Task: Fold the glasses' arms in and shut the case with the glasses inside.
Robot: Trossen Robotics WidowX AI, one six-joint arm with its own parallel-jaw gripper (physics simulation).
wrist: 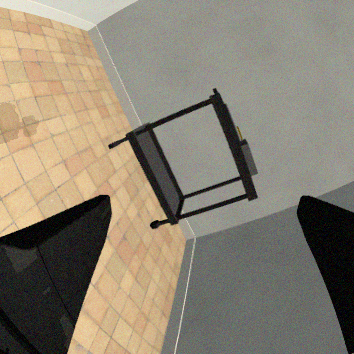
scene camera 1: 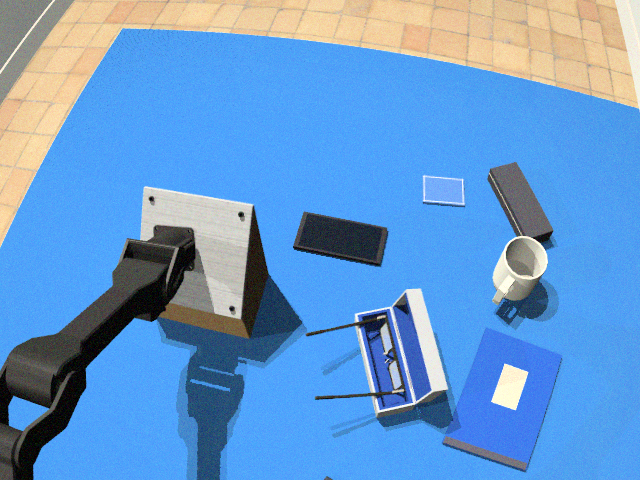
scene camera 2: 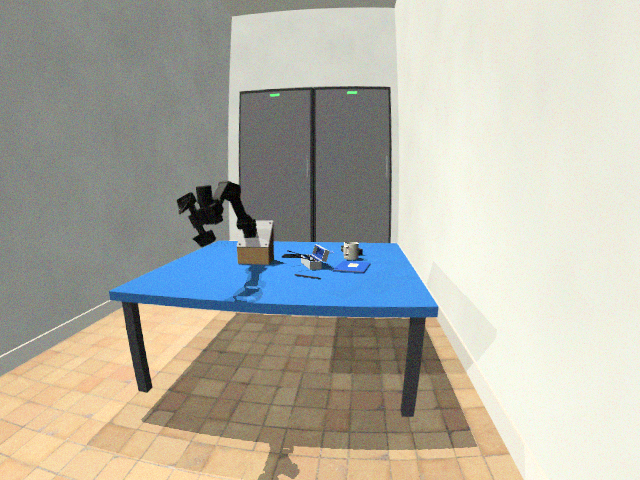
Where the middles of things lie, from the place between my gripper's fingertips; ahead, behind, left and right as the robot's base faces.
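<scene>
With the glasses case [scene camera 1: 424, 374], my hand is a fair way above it, far short of it and far to the right of it. The white mug [scene camera 1: 523, 261] is 24 cm below my hand, 57 cm ahead of it and 86 cm to the left of it. I see the small blue card [scene camera 1: 438, 190] 29 cm below my hand, 44 cm ahead of it and 104 cm to the left of it. The blue book [scene camera 1: 500, 411] is far below my hand, far ahead of it and far to the left of it. Going by their middles, of the things named here the small blue card is the farthest from my hand.
</scene>
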